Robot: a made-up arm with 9 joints. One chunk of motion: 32 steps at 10 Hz.
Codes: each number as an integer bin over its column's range. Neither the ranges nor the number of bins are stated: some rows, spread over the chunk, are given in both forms.
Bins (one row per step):
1: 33 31 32 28 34 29
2: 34 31 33 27 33 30
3: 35 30 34 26 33 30
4: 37 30 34 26 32 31
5: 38 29 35 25 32 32
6: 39 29 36 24 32 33
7: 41 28 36 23 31 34
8: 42 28 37 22 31 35
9: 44 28 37 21 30 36
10: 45 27 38 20 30 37
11: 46 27 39 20 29 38
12: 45 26 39 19 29 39
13: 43 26 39 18 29 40
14: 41 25 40 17 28 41
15: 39 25 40 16 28 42
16: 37 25 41 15 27 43
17: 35 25 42 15 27 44
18: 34 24 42 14 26 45
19: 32 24 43 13 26 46
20: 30 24 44 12 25 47
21: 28 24 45 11 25 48
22: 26 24 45 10 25 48
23: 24 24 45 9 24 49
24: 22 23 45 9 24 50
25: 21 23 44 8 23 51
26: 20 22 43 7 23 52
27: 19 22 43 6 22 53
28: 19 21 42 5 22 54
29: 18 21 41 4 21 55
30: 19 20 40 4 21 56
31: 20 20 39 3 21 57
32: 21 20 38 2 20 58
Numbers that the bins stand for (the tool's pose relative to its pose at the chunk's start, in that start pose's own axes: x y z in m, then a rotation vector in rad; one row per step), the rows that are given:
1: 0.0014 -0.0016 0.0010 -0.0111 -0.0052 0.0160
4: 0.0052 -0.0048 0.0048 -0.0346 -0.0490 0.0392
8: 0.0100 -0.0111 0.0105 -0.0816 -0.0710 0.0856
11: 0.0138 -0.0143 0.0143 -0.1051 -0.1148 0.1203
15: 0.0071 -0.0206 0.0162 -0.1521 -0.1367 0.1667
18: 0.0024 -0.0238 0.0200 -0.1756 -0.1805 0.2014
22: -0.0052 -0.0238 0.0257 -0.2225 -0.2024 0.2362
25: -0.0100 -0.0270 0.0238 -0.2460 -0.2462 0.2710
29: -0.0129 -0.0333 0.0181 -0.2930 -0.2900 0.3173
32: -0.0100 -0.0365 0.0124 -0.3165 -0.3119 0.3521
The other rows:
2: 0.0024 -0.0016 0.0029 -0.0229 -0.0271 0.0276
3: 0.0033 -0.0048 0.0048 -0.0346 -0.0271 0.0276
5: 0.0062 -0.0079 0.0067 -0.0463 -0.0490 0.0508
6: 0.0071 -0.0079 0.0086 -0.0581 -0.0490 0.0624
7: 0.0090 -0.0111 0.0086 -0.0698 -0.0710 0.0740
9: 0.0119 -0.0111 0.0105 -0.0933 -0.0929 0.0971
10: 0.0129 -0.0143 0.0124 -0.1051 -0.0929 0.1087
12: 0.0129 -0.0175 0.0143 -0.1168 -0.1148 0.1319
13: 0.0110 -0.0175 0.0143 -0.1286 -0.1148 0.1435
14: 0.0090 -0.0206 0.0162 -0.1403 -0.1367 0.1551
16: 0.0052 -0.0206 0.0181 -0.1638 -0.1586 0.1783
17: 0.0033 -0.0206 0.0200 -0.1638 -0.1586 0.1898
19: 0.0005 -0.0238 0.0219 -0.1873 -0.1805 0.2130
20: -0.0014 -0.0238 0.0238 -0.1990 -0.2024 0.2246
21: -0.0033 -0.0238 0.0257 -0.2108 -0.2024 0.2362
23: -0.0071 -0.0238 0.0257 -0.2343 -0.2243 0.2478
24: -0.0090 -0.0270 0.0257 -0.2343 -0.2243 0.2594
26: -0.0110 -0.0302 0.0219 -0.2578 -0.2462 0.2825
27: -0.0119 -0.0302 0.0219 -0.2695 -0.2681 0.2941
28: -0.0119 -0.0333 0.0200 -0.2813 -0.2681 0.3057
30: -0.0119 -0.0365 0.0162 -0.2930 -0.2900 0.3289
31: -0.0110 -0.0365 0.0143 -0.3048 -0.2900 0.3405

